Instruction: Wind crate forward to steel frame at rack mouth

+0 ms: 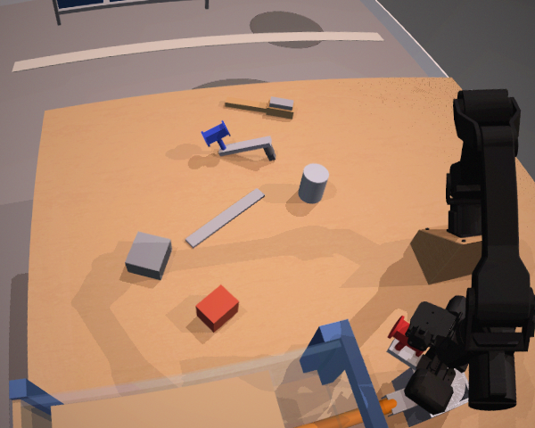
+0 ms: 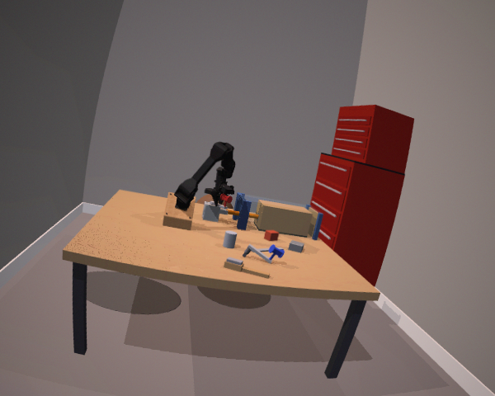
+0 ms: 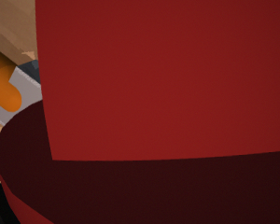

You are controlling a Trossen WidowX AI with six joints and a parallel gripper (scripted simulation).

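The red knob is 50 mm above my gripper tip, 40 mm to the right of it and 40 mm ahead of it. Also, from my gripper tip: red-gripped winch handle: 20 mm above, 10 mm to the right, 10 mm ahead; then blue steel frame: 120 mm ahead, 60 mm to the left, 20 mm above; then grey winch: 60 mm below, 50 mm behind, 20 mm to the left.
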